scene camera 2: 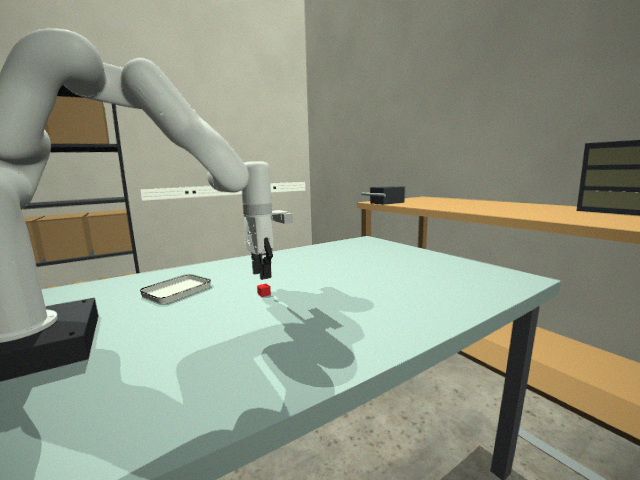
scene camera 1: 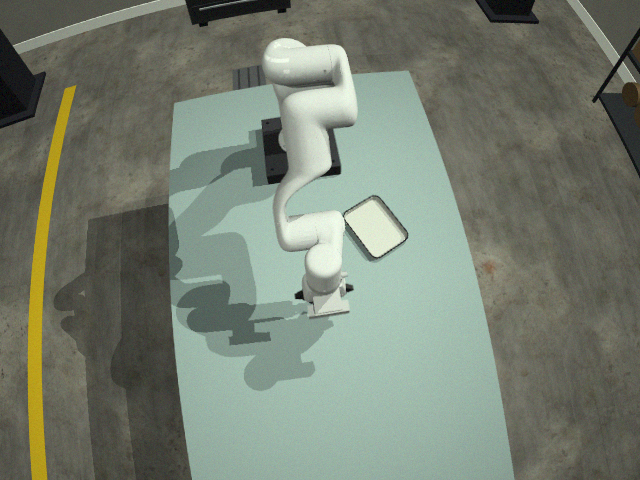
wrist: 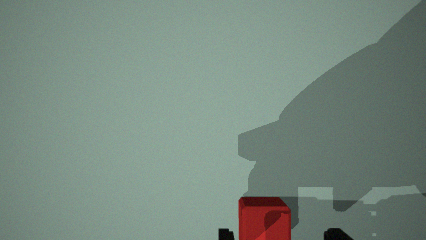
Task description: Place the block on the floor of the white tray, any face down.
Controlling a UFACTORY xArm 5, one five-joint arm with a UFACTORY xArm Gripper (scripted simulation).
Path:
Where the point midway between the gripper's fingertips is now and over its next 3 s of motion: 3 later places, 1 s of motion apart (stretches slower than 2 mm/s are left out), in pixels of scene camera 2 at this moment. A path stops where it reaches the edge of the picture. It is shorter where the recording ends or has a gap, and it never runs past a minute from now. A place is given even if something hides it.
The gripper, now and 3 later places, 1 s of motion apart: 262, 276; 262, 284; 263, 292; 263, 287

